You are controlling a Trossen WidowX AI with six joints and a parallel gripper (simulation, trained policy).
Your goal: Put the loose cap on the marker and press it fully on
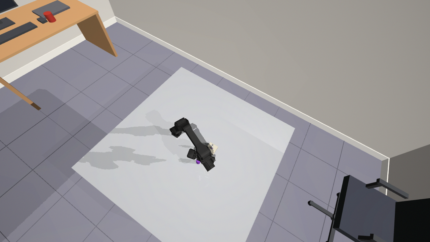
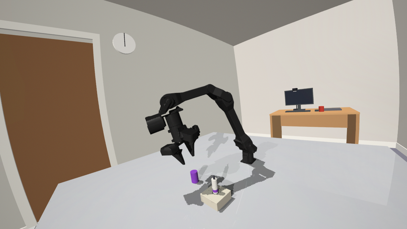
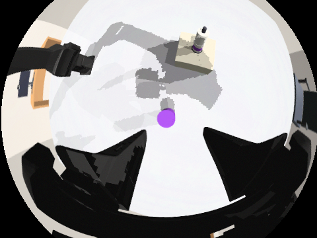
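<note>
Now: gripper tip 8 cm above the purple cap and 2 cm past it. Also, from my gripper tip: beige holder block: 15 cm to the left, 9 cm below, 1 cm ahead; white marker: 15 cm to the left, 4 cm below, 1 cm ahead.
</note>
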